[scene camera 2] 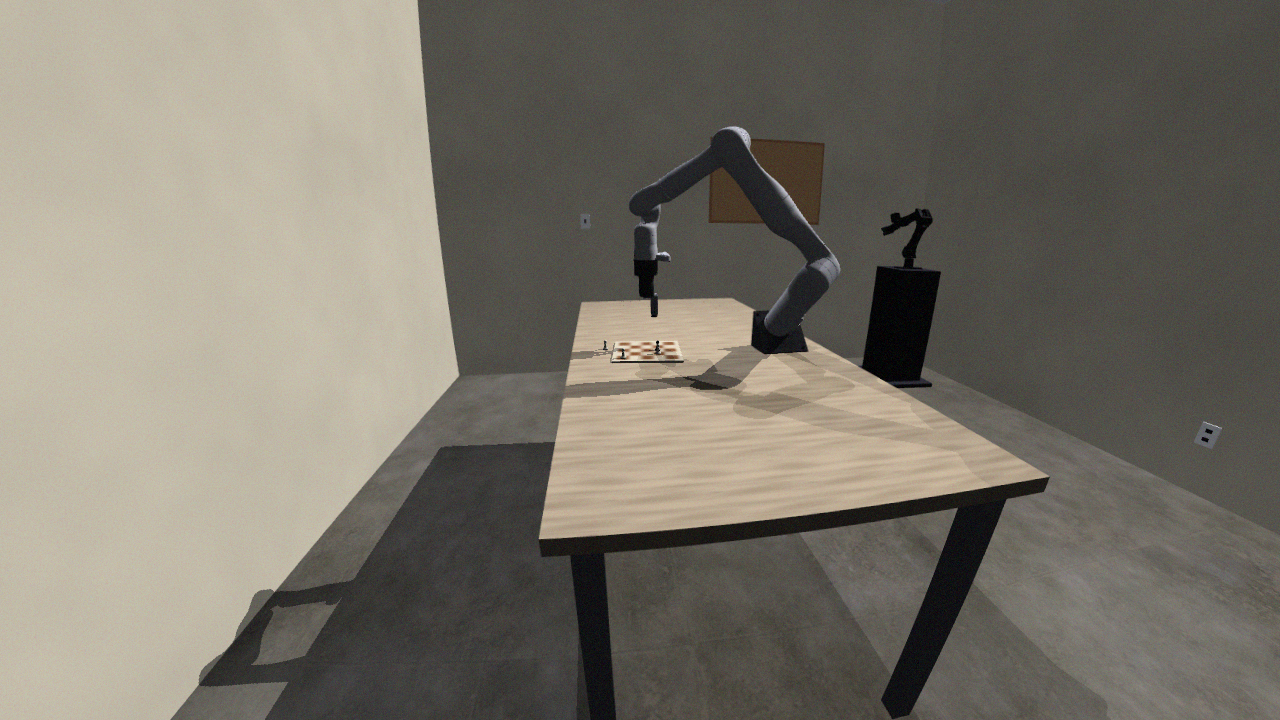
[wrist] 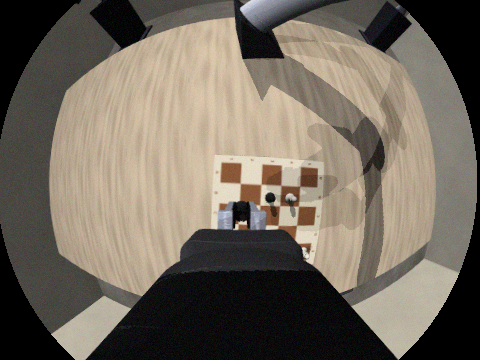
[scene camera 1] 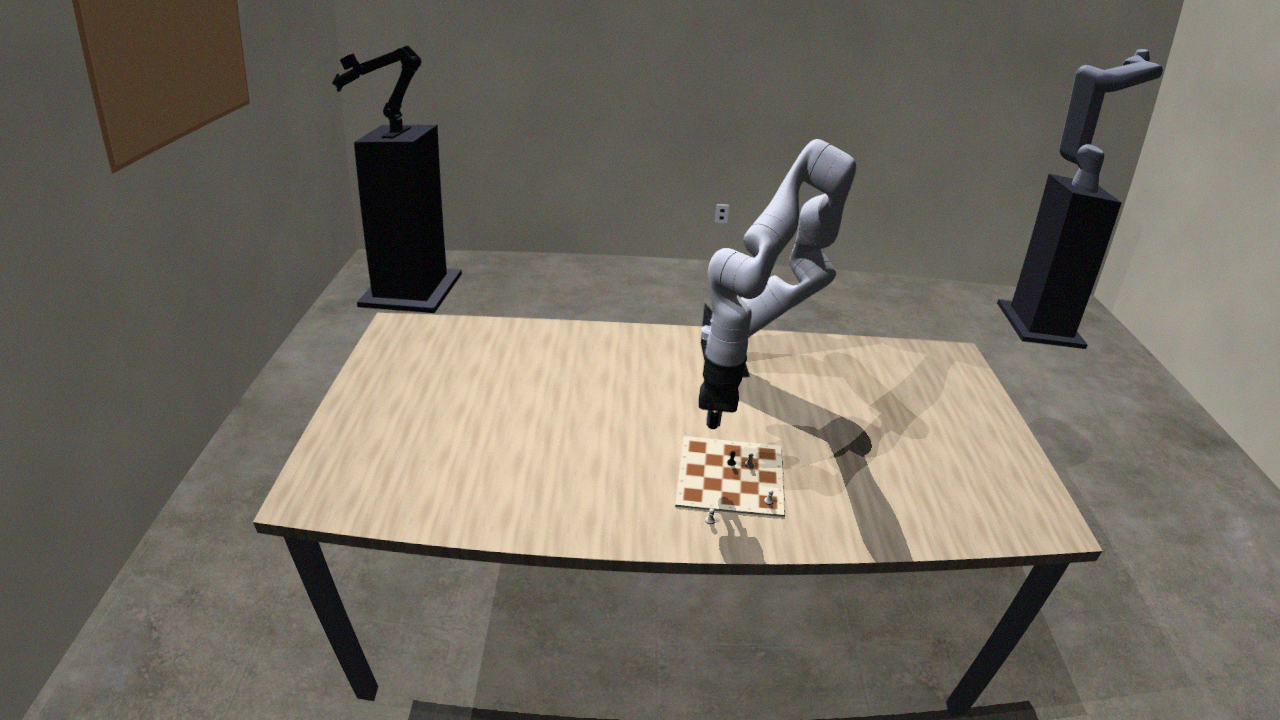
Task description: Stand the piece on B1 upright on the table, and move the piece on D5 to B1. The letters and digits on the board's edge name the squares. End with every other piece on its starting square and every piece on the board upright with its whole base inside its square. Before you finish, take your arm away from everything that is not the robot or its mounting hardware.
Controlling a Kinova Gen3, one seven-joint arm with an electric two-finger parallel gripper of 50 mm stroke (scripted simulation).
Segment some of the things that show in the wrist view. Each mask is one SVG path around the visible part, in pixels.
My gripper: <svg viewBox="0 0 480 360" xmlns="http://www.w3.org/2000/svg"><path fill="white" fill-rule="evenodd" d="M86 359L398 360L324 275L312 264L303 260L301 246L288 232L281 229L266 230L267 212L265 210L259 210L254 202L247 202L247 228L250 230L233 230L236 225L236 201L229 201L225 210L217 212L217 229L199 229L183 244L180 250L180 261L165 270Z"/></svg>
A chessboard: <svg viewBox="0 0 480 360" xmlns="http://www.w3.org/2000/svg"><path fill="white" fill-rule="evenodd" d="M236 220L235 229L233 230L250 230L247 228L247 220L245 222L238 222ZM215 155L211 229L217 229L217 212L224 210L229 201L254 201L259 210L267 212L266 230L282 229L287 231L301 247L307 249L310 258L305 259L303 256L303 260L313 264L322 212L324 162L272 157ZM285 196L291 193L297 198L297 201L287 203ZM270 192L273 193L276 200L271 203L265 200L265 195Z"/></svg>
